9 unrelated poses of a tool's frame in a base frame.
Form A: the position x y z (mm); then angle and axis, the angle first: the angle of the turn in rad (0 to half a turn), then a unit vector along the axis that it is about.
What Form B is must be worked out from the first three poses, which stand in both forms.
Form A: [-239 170 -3 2.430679 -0.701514 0.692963 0.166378]
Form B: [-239 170 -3 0.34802 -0.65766 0.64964 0.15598]
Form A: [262 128 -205 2.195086 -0.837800 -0.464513 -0.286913]
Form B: [262 128 -205 0.45578 -0.74572 -0.41346 -0.25538]
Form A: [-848 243 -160 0.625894 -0.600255 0.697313 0.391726]
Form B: [-848 243 -160 0.95143 -0.18480 0.21468 0.12060]
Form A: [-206 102 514 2.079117 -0.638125 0.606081 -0.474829]
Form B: [-206 102 514 0.50660 -0.55018 0.52255 -0.40939]
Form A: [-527 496 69 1.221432 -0.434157 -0.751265 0.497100]
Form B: [-527 496 69 0.81924 -0.24897 -0.43082 0.28506]
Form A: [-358 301 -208 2.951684 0.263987 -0.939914 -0.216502]
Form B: [-358 301 -208 0.09481 0.26280 -0.93568 -0.21553]
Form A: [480 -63 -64 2.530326 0.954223 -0.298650 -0.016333]
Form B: [480 -63 -64 0.30090 0.91000 -0.28481 -0.01558]
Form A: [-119 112 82 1.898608 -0.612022 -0.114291 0.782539]
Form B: [-119 112 82 0.58225 -0.49758 -0.09292 0.63621]
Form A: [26 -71 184 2.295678 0.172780 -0.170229 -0.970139]
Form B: [26 -71 184 0.41046 0.15755 -0.15523 -0.88465]
